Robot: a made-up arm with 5 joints.
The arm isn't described. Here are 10 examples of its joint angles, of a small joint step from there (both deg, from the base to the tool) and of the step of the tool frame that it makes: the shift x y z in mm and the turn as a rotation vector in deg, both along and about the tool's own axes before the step.
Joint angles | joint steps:
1: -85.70 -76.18 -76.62 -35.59 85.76 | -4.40 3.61 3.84 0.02 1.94
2: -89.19 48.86 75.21 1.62 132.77 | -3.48 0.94 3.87 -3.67 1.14
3: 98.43 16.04 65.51 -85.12 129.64 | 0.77 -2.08 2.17 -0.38 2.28
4: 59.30 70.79 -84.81 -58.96 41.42 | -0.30 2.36 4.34 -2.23 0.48
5: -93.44 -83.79 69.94 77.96 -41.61 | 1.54 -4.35 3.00 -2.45 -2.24
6: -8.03 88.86 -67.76 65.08 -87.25 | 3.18 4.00 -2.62 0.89 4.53
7: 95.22 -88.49 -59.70 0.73 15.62 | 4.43 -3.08 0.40 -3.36 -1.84
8: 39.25 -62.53 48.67 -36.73 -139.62 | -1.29 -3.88 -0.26 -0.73 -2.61
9: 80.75 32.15 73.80 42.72 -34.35 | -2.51 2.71 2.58 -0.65 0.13
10: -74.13 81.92 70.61 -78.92 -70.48 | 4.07 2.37 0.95 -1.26 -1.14
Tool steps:
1: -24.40 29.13 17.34 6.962 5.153 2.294
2: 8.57 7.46 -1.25 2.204 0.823 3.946
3: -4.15 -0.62 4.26 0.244 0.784 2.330
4: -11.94 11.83 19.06 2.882 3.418 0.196
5: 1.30 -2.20 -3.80 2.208 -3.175 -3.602
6: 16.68 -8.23 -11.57 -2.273 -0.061 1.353
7: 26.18 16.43 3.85 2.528 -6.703 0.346
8: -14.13 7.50 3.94 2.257 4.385 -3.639
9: -8.76 -5.48 -6.91 -4.549 2.378 1.348
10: 3.05 -8.40 2.86 -2.278 -0.462 -5.065
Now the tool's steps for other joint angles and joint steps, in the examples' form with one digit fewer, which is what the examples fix.
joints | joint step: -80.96 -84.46 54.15 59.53 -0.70 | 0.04 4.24 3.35 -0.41 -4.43
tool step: -10.9 -0.7 -13.3 -0.75 7.14 -4.45
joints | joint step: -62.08 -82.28 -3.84 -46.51 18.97 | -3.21 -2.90 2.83 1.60 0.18
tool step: 1.3 -8.1 3.1 -1.63 2.07 -2.21
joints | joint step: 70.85 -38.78 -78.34 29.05 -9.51 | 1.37 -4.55 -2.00 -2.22 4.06
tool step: 33.9 10.1 14.9 1.62 -8.62 5.42
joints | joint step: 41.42 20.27 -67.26 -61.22 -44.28 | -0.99 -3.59 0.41 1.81 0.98
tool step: 5.7 10.3 -12.7 0.77 -1.17 0.04
